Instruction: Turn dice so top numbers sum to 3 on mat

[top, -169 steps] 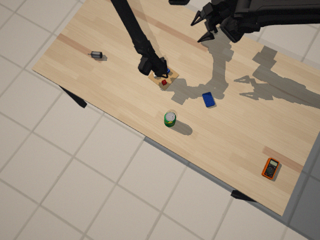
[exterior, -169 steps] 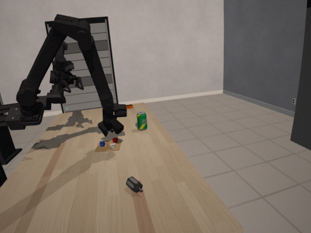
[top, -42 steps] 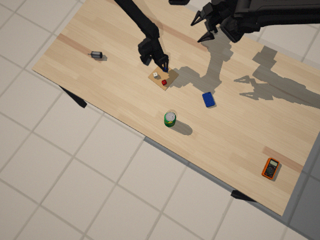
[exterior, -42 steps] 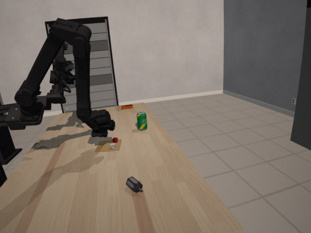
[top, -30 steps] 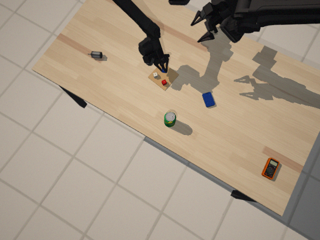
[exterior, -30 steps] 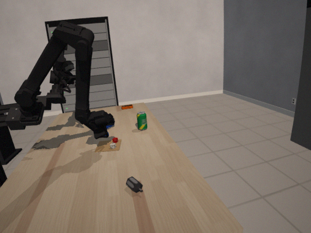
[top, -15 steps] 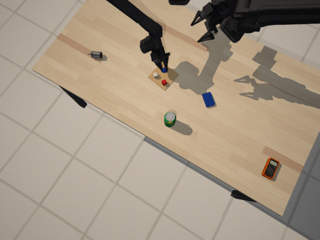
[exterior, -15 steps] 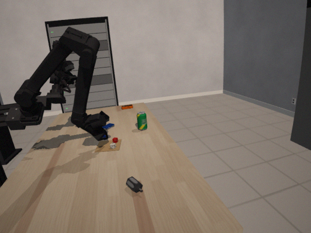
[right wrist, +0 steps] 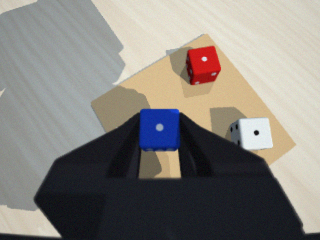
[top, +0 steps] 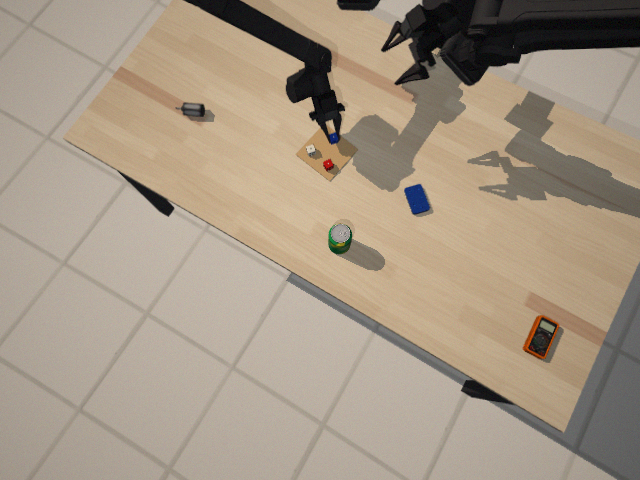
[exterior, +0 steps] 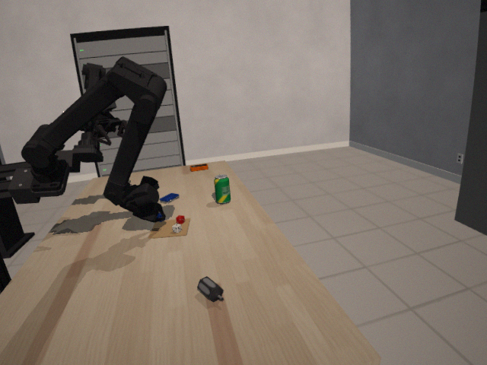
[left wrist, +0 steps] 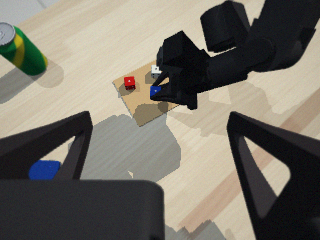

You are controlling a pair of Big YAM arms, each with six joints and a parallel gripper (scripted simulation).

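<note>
Right now my right hand is 50 mm above the tan mat and 30 mm short of it. Round my right hand: blue die right at my right hand; then red die 70 mm ahead, 30 mm to the left, 30 mm below; then white die 60 mm ahead, 40 mm to the right, 30 mm below.
</note>
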